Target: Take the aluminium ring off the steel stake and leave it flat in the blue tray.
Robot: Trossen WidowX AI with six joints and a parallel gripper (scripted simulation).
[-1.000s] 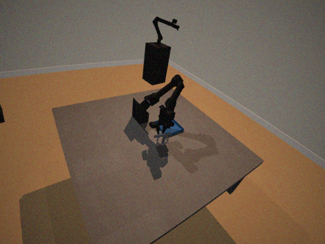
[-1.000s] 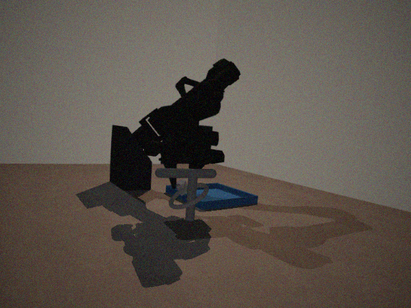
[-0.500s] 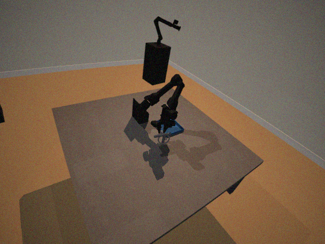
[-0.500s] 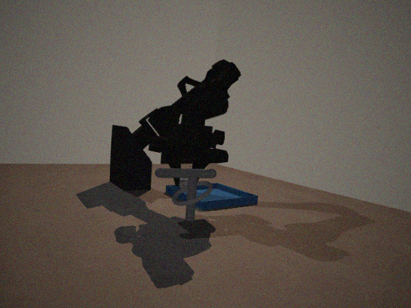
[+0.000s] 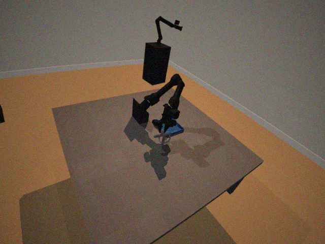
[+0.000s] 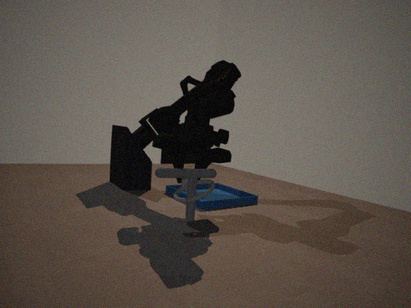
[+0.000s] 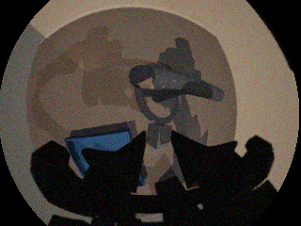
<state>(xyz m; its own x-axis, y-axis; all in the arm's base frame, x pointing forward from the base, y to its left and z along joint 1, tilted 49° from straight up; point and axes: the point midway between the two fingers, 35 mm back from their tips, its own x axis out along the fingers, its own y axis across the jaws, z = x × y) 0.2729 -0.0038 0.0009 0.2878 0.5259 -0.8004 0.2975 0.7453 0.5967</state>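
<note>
My gripper tip is 5 cm short of the aluminium ring and 2 cm to the left of it. Round my gripper tip: blue tray 16 cm to the left, 8 cm behind, 6 cm below.
</note>
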